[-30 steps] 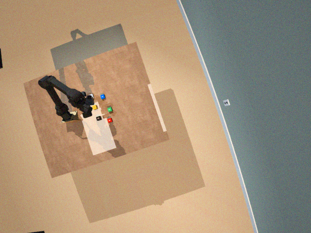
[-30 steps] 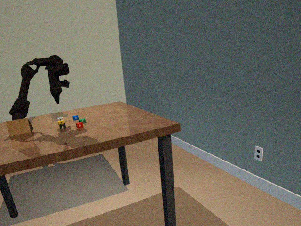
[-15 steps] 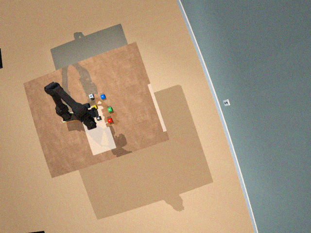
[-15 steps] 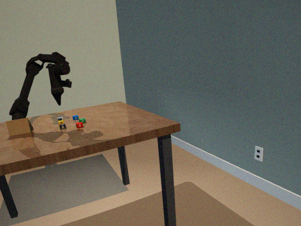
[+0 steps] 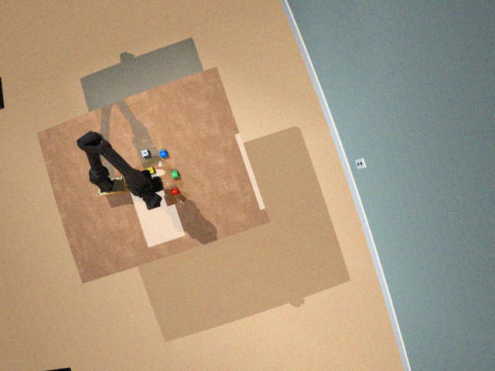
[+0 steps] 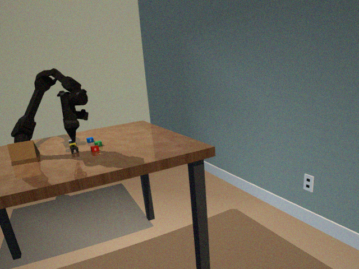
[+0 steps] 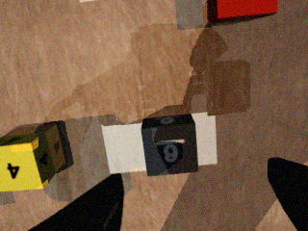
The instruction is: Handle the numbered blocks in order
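My gripper tip is 1 cm to the right of the black block and 5 cm above it. Also, from my gripper tip: yellow block (2 cm behind, 11 cm to the left, 5 cm below); green block (11 cm ahead, 6 cm to the left, 5 cm below); red block (9 cm ahead, 3 cm to the right, 5 cm below).
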